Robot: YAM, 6 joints.
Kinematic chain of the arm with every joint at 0, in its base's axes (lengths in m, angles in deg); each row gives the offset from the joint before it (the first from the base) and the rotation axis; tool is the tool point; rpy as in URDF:
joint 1: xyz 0 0 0.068 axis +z
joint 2: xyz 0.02 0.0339 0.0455 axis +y
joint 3: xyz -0.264 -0.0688 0 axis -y
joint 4: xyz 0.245 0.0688 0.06 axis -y
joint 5: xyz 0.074 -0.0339 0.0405 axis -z
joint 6: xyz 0.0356 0 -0.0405 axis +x
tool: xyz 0 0 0 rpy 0 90 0
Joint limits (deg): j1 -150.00..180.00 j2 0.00..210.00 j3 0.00..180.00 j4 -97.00..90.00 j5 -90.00..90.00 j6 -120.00..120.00
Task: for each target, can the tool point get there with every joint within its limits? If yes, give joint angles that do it. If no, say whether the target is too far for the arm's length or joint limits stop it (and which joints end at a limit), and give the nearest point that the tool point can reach.
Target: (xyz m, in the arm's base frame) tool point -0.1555 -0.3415 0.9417
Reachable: no: too far | nearest point -0.1105 -0.2427 0.6887 | short by 0.275 m
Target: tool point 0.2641 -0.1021 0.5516
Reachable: yes | joints -16.50 83.46 91.24 47.48 40.06 -37.40
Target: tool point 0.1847 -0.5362 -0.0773
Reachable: yes | joints -71.61 176.47 135.44 -15.98 -9.80 -30.76
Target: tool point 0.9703 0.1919 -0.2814
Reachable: no: too far | nearest point 0.5882 0.1163 -0.1227 | short by 0.421 m
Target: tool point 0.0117 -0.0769 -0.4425
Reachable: no: joint limits stop it (at a limit: joint 2) | nearest point 0.0171 -0.1121 -0.3541 | short by 0.095 m
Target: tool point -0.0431 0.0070 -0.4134
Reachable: no: joint limits stop it (at a limit: joint 2) | nearest point -0.0809 0.0131 -0.3397 | short by 0.083 m
